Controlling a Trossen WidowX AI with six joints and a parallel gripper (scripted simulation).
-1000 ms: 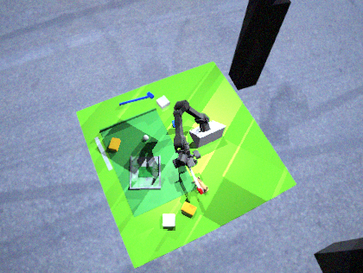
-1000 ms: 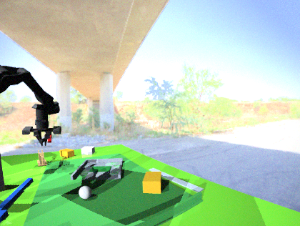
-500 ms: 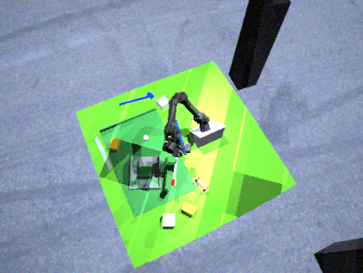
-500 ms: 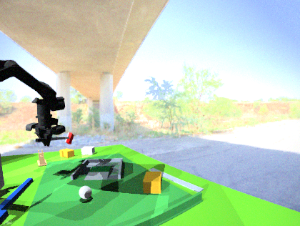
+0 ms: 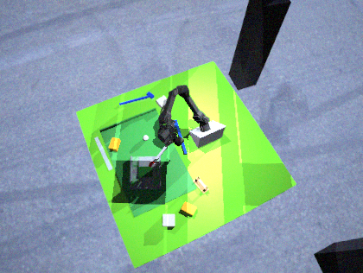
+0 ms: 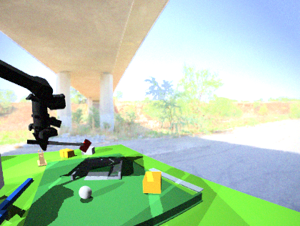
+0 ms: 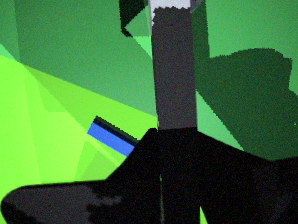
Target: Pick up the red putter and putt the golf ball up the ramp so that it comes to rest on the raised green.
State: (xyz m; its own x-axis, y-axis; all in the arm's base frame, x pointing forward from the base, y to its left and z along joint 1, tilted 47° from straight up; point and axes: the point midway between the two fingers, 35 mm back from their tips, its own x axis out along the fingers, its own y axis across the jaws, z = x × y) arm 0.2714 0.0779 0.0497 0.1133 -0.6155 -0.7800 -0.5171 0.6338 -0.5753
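Now: gripper tip 7 cm short of the red putter, 5 cm to the right of it and 1 cm below it. Round my gripper tip: grey bar (49 cm ahead, 16 cm to the right, 15 cm below); wooden rack (10 cm behind, 33 cm to the left, 11 cm below); white golf ball (15 cm ahead, 16 cm to the right, 12 cm below).
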